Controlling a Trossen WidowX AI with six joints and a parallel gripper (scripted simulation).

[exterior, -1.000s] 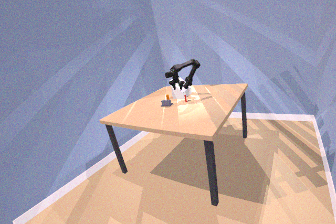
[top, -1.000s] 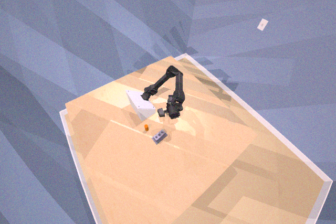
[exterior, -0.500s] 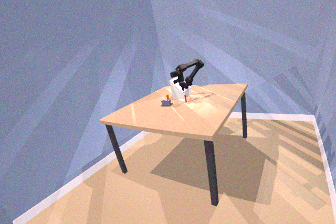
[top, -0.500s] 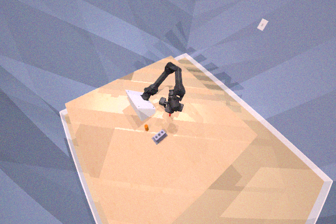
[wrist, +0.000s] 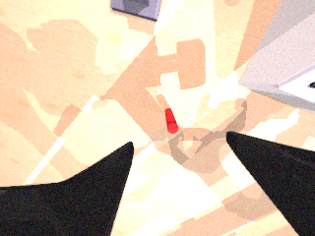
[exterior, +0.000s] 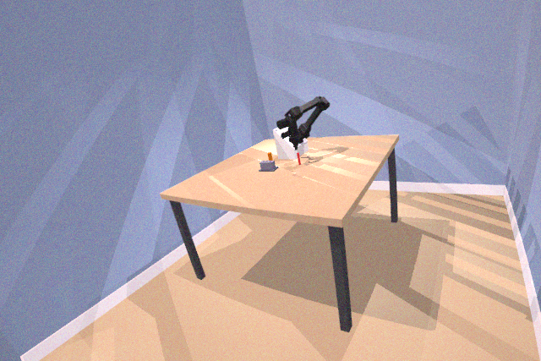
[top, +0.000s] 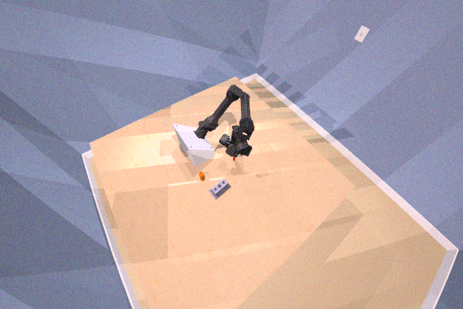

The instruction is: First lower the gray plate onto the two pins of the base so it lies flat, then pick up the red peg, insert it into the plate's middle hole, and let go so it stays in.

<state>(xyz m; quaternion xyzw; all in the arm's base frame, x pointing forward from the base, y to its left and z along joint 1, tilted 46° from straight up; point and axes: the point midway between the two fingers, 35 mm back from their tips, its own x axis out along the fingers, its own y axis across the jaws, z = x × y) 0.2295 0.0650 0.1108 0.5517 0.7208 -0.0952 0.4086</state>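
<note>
My gripper tip is 70 mm above the red peg. The rest, counted from my gripper tip: gray plate 120 mm ahead, 180 mm to the right, 70 mm below; orange cylinder 240 mm to the right, 70 mm below; gray base 120 mm ahead, 180 mm to the right, 110 mm below.
</note>
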